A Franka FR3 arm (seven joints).
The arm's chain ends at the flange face. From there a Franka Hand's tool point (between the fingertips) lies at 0.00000 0.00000 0.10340 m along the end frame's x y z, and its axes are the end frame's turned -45 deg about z.
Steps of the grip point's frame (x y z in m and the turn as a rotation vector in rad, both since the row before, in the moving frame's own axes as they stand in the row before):
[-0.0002 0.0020 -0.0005 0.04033 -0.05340 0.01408]
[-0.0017 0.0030 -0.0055 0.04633 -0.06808 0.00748]
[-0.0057 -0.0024 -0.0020 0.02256 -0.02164 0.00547]
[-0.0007 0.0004 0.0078 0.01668 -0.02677 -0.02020]
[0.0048 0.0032 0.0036 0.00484 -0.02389 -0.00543]
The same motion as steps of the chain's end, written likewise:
[0.0081 0.0006 -0.0003 -0.00924 -0.06628 0.01408]
[0.0093 0.0018 -0.0051 -0.01538 -0.08090 0.00748]
[-0.0025 0.0024 -0.0019 0.00065 -0.03125 0.00547]
[0.0030 0.0000 0.0079 -0.00713 -0.03072 -0.02020]
[0.0078 -0.0025 0.0036 -0.01347 -0.02032 -0.00543]

